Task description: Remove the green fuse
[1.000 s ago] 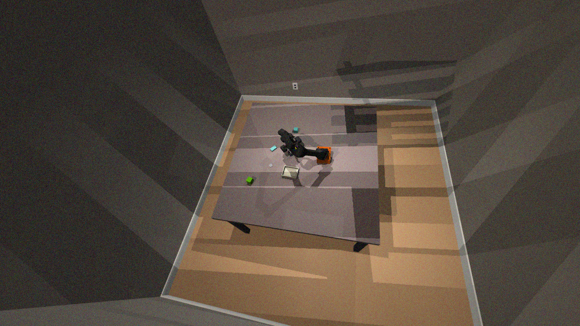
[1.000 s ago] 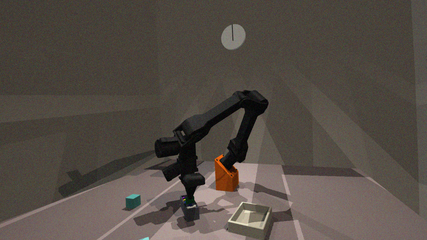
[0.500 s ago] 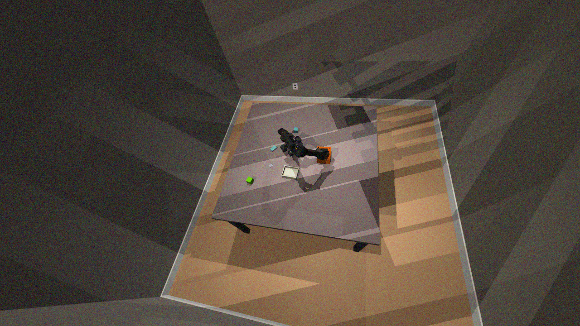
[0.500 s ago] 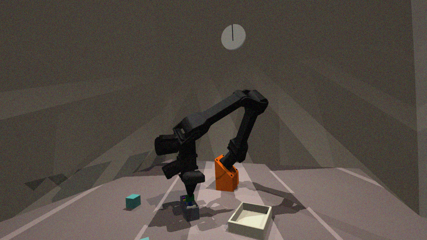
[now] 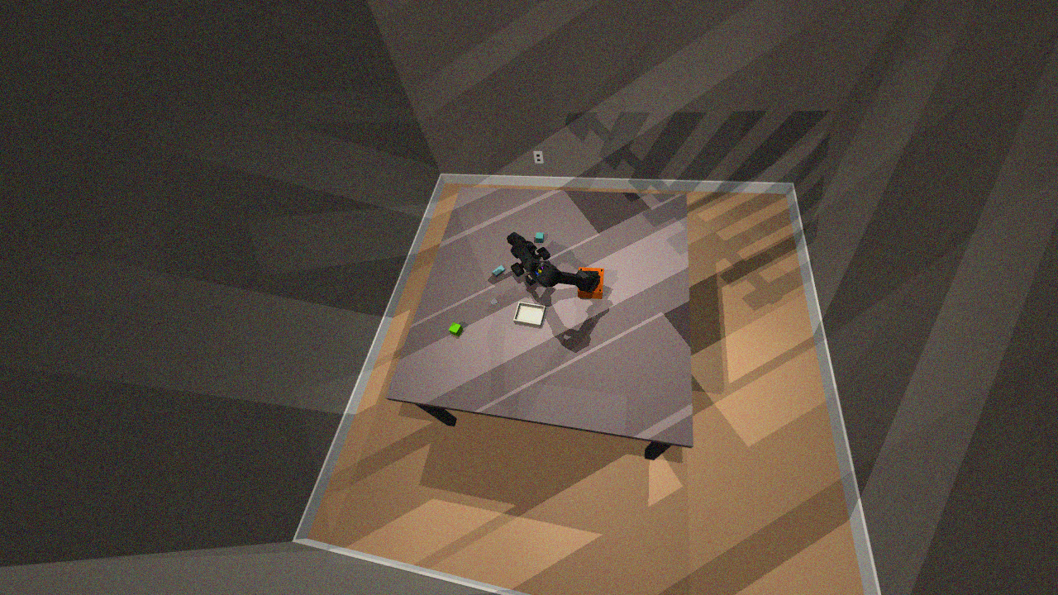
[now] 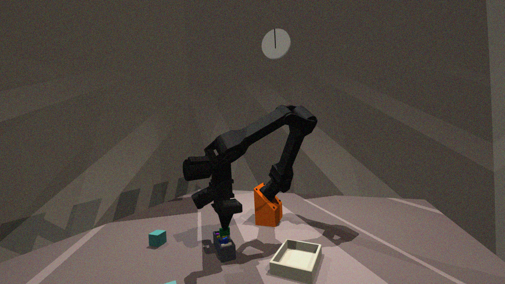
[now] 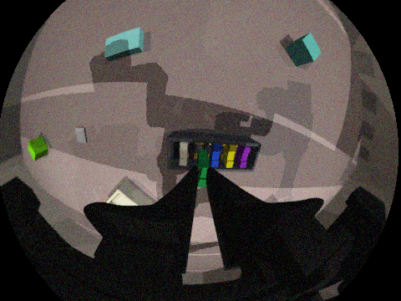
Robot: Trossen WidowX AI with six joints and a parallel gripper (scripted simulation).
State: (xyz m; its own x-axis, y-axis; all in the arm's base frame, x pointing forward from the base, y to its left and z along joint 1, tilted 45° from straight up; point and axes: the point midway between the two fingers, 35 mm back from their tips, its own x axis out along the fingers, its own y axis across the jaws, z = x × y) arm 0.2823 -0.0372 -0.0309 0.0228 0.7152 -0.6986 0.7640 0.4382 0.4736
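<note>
My gripper tip is now 21 cm to the right of the tray and 7 cm above it. From my gripper tip the other things lie so: flat cyan block 19 cm ahead, 4 cm to the right, 7 cm below; then green fuse 1 cm below; then grey square 19 cm ahead, 14 cm to the left, 7 cm below.
</note>
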